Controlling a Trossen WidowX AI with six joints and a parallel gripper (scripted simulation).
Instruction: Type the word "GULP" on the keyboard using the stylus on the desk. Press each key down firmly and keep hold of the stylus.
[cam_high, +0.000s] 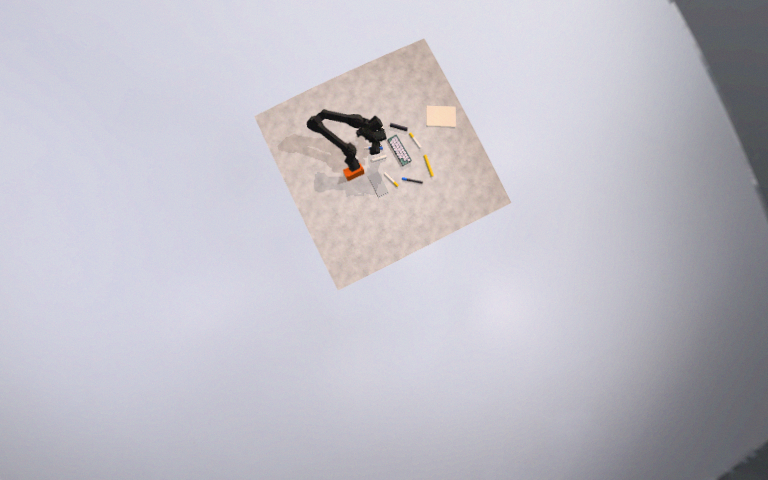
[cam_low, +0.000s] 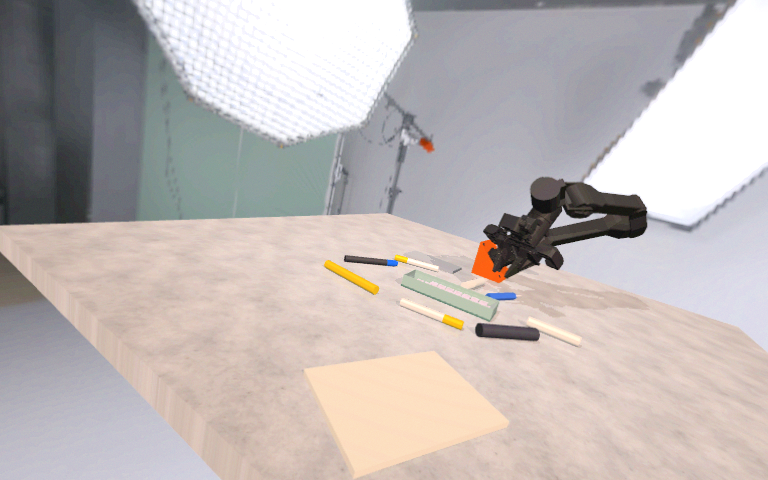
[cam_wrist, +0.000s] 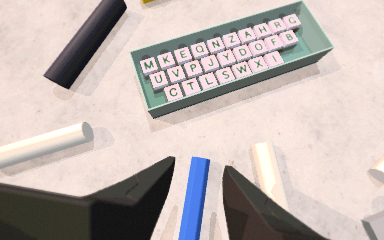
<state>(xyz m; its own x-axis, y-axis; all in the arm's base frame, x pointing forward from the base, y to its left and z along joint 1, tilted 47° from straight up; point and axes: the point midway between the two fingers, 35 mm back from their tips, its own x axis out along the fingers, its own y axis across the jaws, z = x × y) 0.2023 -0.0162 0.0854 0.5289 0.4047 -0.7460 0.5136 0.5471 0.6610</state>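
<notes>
Now: gripper tip 6 cm past the blue stylus, 6 cm above it and 3 cm to the right of it. From my gripper tip the other things lie so: yellow stick: 26 cm to the right, 20 cm ahead, 6 cm below; black cylinder: 17 cm ahead, 6 cm to the left, 5 cm below; grey flat block: 20 cm to the right, 14 cm behind, 6 cm below.
</notes>
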